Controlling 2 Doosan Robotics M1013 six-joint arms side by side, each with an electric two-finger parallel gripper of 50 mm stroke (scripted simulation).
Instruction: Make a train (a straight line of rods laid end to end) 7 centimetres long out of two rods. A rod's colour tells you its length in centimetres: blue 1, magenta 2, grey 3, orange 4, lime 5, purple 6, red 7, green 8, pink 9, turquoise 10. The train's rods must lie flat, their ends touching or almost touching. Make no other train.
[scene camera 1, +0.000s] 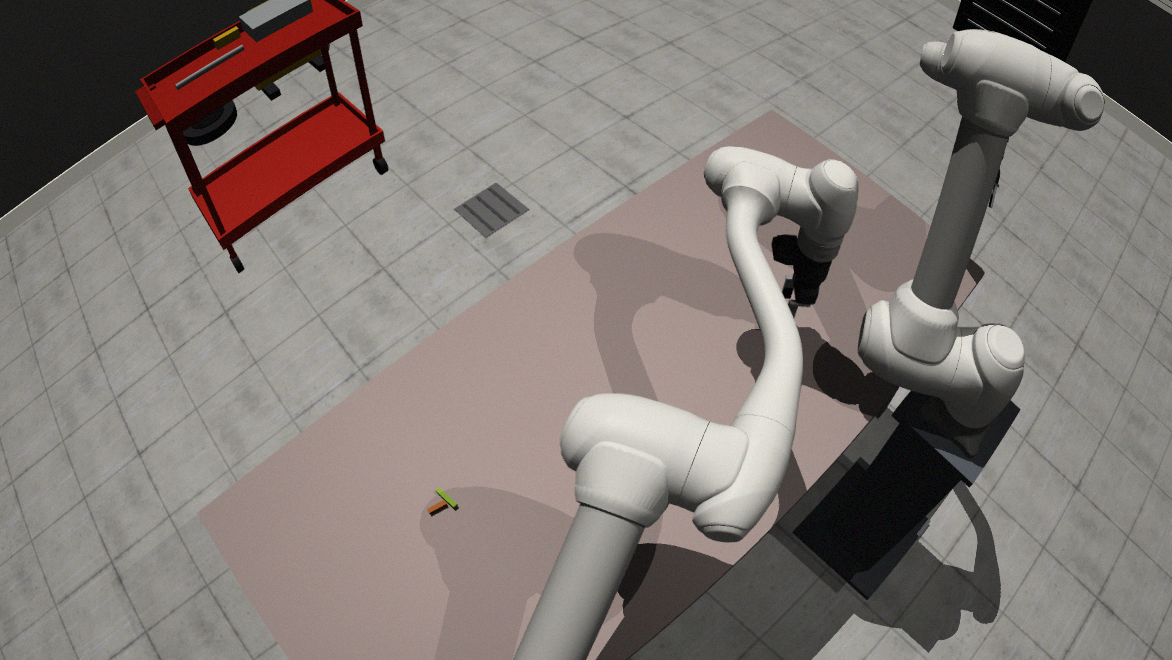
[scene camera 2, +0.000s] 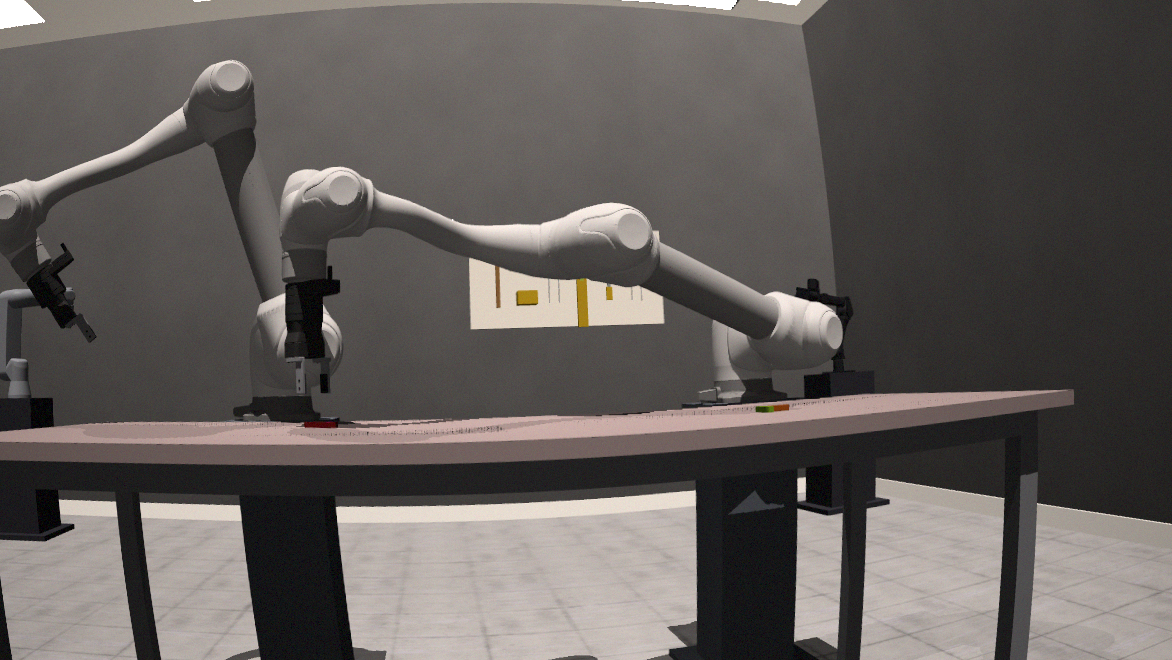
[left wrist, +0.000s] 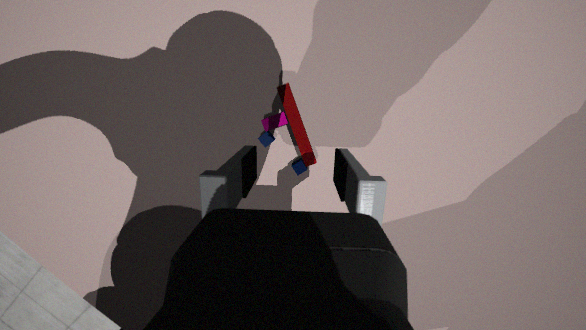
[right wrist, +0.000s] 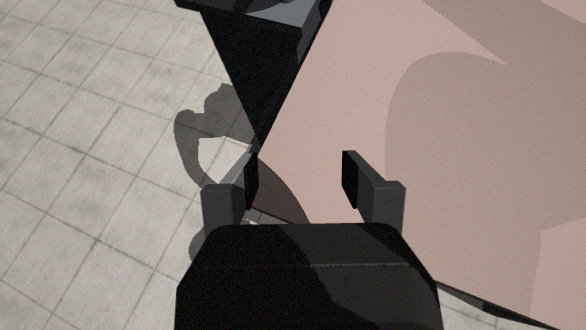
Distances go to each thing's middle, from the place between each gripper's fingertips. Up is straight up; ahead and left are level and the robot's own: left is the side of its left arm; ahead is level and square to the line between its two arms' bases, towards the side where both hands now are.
I see my left gripper 70 mm above the red rod (left wrist: 285, 93), 10 mm to the right of it and 10 mm short of it.
Now: the red rod 240 mm ahead of my right hand (scene camera 2: 92, 339), 590 mm to the left of it and 200 mm below it.
